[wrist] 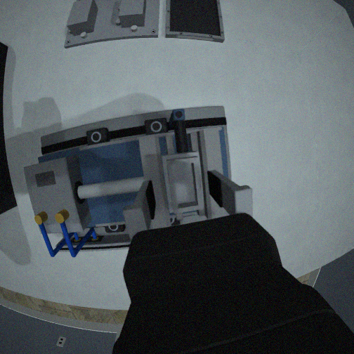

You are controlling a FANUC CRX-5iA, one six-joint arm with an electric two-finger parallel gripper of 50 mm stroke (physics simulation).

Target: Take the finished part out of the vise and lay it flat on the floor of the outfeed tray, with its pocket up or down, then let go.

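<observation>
The finished part (pixel 182 181), a grey rectangular block, sits in the vise (pixel 111 162) with its shallow rectangular pocket facing up. It lies between the vise's jaws; how tightly they touch it I cannot tell. My gripper (pixel 180 187) is open, with one finger on the left and one on the right of the part in this view, and nothing is held. The height of the fingertips over the part is hard to tell. The outfeed tray (pixel 194 17), with a dark floor and a grey rim, is partly in view at the top.
A grey plate (pixel 111 36) with blocks and small pegs is left of the tray. A blue-topped black cylinder (pixel 181 136) stands at the part's upper end. A grey housing (pixel 52 192) with a rod, and blue bent tubes (pixel 69 245) with yellow ends, are at the left.
</observation>
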